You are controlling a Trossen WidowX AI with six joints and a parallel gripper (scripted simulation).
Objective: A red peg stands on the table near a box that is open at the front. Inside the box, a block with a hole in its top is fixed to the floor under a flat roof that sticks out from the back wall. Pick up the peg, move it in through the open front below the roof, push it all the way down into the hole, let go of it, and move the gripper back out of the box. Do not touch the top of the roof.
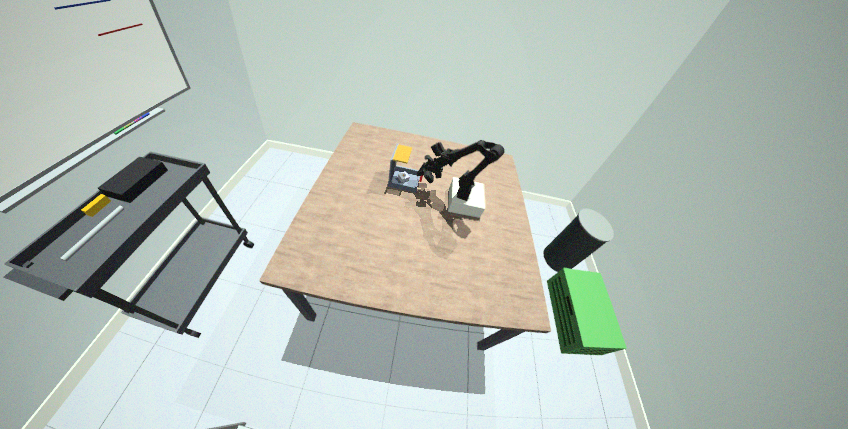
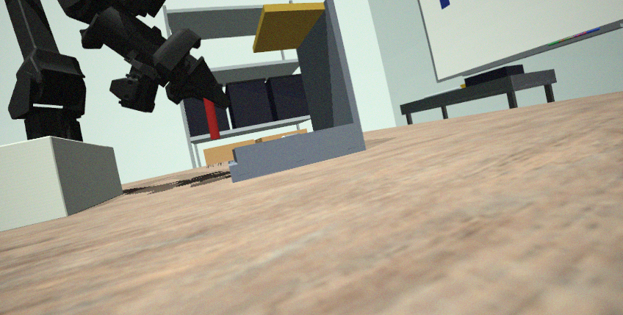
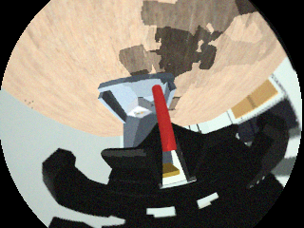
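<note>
My gripper tip is now 110 mm short of the yellow roof, 20 mm to the left of it and 100 mm below it. Round my gripper tip: red peg: 30 mm behind, 10 mm to the right, 10 mm below.
</note>
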